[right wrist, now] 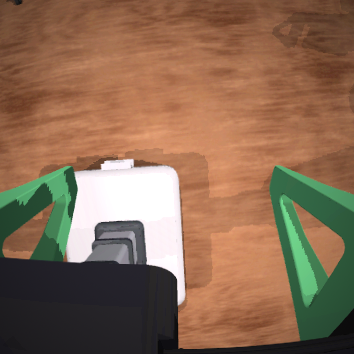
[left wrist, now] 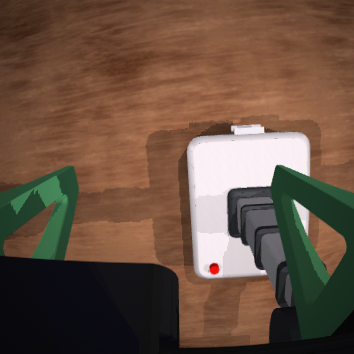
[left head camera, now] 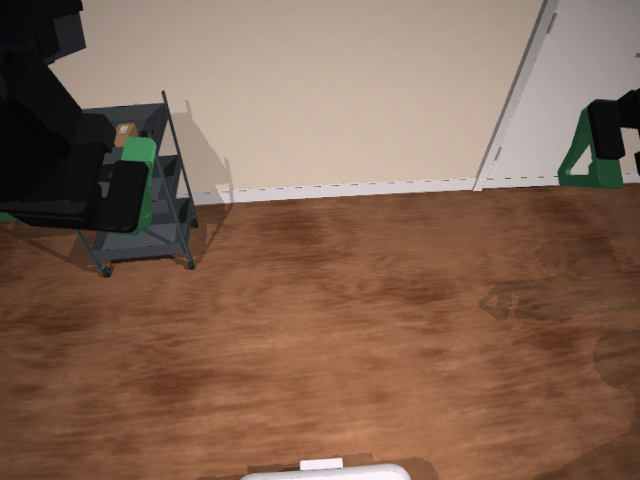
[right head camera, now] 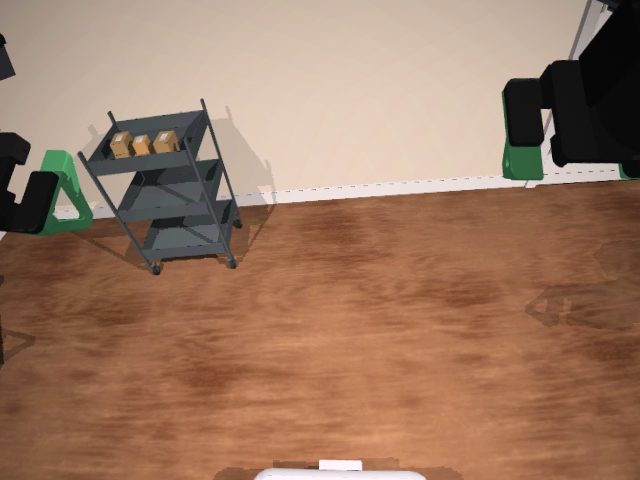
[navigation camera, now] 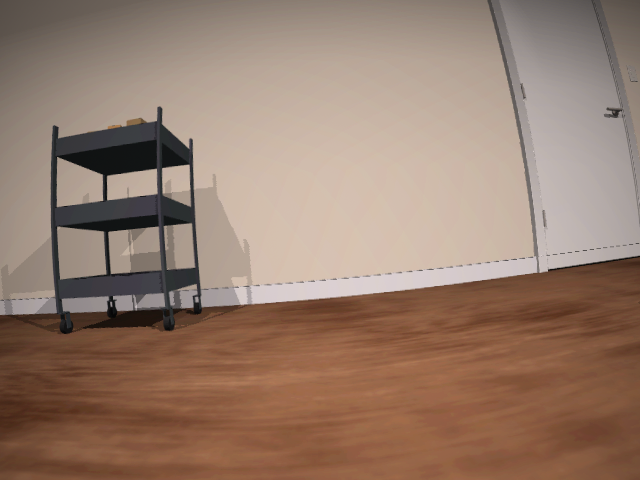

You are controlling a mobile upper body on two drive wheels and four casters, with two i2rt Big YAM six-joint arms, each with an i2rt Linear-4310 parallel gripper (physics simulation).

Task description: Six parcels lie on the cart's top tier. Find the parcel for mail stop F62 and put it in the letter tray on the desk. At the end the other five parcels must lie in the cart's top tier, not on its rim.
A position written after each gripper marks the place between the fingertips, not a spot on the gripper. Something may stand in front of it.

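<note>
Left gripper (left head camera: 91,215) (left wrist: 174,176) (right head camera: 46,218), visible. Right gripper (right head camera: 562,170) (right wrist: 173,176) (left head camera: 604,179), visible. Dark grey three-tier cart (navigation camera: 146,146) (left head camera: 168,234) (right head camera: 178,193). White door (navigation camera: 567,90).
</note>
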